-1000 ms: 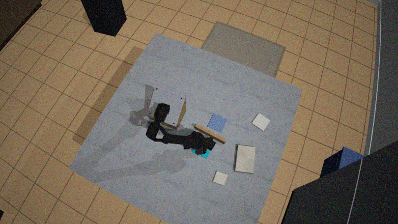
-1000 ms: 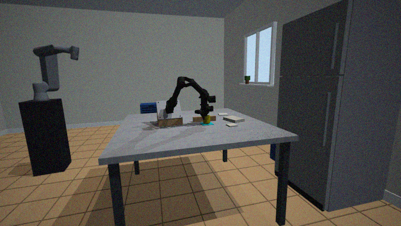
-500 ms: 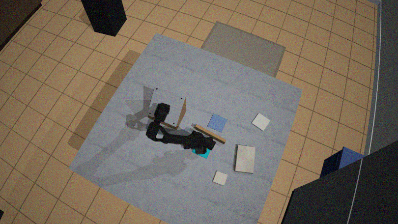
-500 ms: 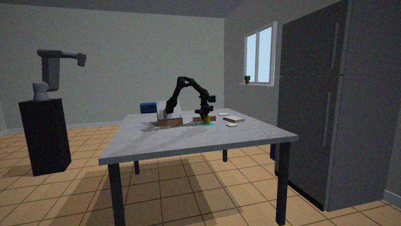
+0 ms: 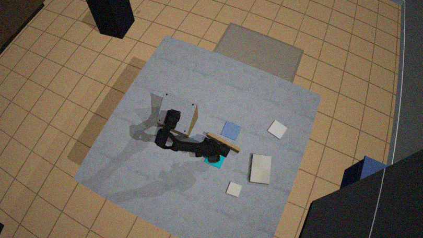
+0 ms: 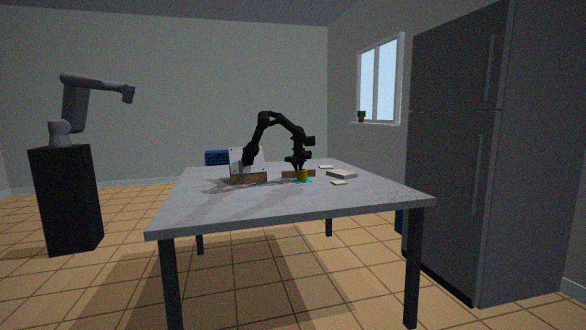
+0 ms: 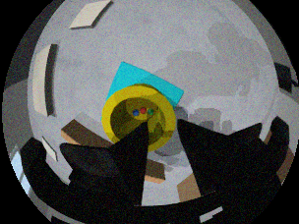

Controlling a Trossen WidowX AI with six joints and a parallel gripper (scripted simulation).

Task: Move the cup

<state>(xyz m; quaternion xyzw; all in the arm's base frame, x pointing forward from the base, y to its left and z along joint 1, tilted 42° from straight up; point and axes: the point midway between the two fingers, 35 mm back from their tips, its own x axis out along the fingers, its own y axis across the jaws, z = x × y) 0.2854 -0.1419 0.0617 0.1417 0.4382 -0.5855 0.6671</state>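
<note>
Now: gripper tip 2 cm short of the yellow cup and 3 cm above it. Round my gripper tip: blue pad 6 cm ahead, 22 cm to the left, 7 cm below; cyan pad 3 cm ahead, 1 cm to the left, 7 cm below; wooden bar 5 cm ahead, 11 cm to the left, 5 cm below.
</note>
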